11 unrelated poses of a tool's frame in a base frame.
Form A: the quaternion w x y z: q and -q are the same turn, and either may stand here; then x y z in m.
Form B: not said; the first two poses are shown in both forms.
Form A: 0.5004 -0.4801 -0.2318 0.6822 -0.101 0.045 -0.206
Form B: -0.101 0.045 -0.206 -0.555 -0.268 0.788 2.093
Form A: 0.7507 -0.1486 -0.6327 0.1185 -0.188 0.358 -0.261
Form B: -0.188 0.358 -0.261 -0.225 -0.958 0.179 1.443
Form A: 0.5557 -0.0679 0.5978 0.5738 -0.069 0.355 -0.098
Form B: -0.069 0.355 -0.098 -0.082 0.719 0.690 1.963
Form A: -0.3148 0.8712 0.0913 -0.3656 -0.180 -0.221 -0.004
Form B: -0.180 -0.221 -0.004 -0.918 -0.096 0.385 2.501
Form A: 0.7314 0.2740 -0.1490 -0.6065 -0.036 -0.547 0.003
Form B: -0.036 -0.547 0.003 0.402 -0.218 -0.889 1.501
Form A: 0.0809 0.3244 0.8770 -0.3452 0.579 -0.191 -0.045
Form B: 0.579 -0.191 -0.045 0.325 0.880 -0.346 2.980
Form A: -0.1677 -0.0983 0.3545 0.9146 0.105 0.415 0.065
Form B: 0.105 0.415 0.065 0.100 -0.360 -0.928 2.805
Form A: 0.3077 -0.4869 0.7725 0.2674 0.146 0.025 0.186
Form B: 0.146 0.025 0.186 -0.512 0.812 0.281 2.516
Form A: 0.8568 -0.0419 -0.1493 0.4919 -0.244 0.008 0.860
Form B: -0.244 0.008 0.860 -0.081 -0.289 0.954 1.084
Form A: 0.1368 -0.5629 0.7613 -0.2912 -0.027 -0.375 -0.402
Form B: -0.027 -0.375 -0.402 -0.568 0.769 -0.294 2.867
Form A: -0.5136 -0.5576 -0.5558 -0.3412 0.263 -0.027 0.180
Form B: 0.263 -0.027 0.180 0.650 0.648 0.398 2.063
